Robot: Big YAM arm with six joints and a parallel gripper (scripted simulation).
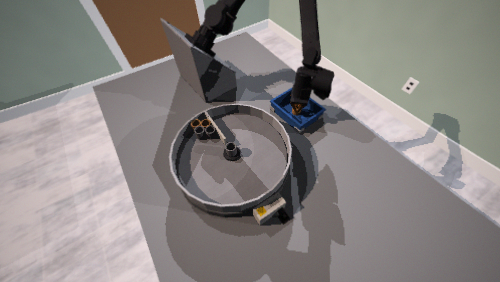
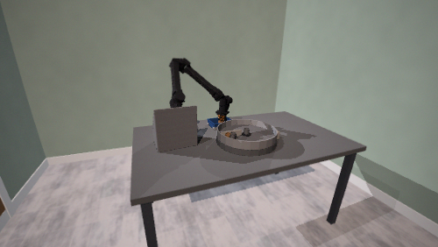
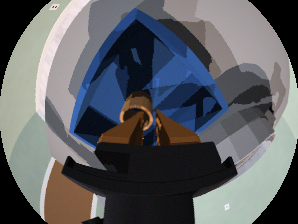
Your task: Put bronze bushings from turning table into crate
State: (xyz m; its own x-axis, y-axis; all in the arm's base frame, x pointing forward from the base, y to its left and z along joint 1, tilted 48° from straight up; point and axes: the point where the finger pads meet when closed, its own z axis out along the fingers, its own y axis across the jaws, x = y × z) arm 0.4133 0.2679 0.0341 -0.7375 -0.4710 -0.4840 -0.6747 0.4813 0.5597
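Now: the blue crate 10 mm behind my hand, 10 mm to the left of it and 10 mm below it. Also, from my hand: round turning table 30 mm ahead, 350 mm to the right, 10 mm above.
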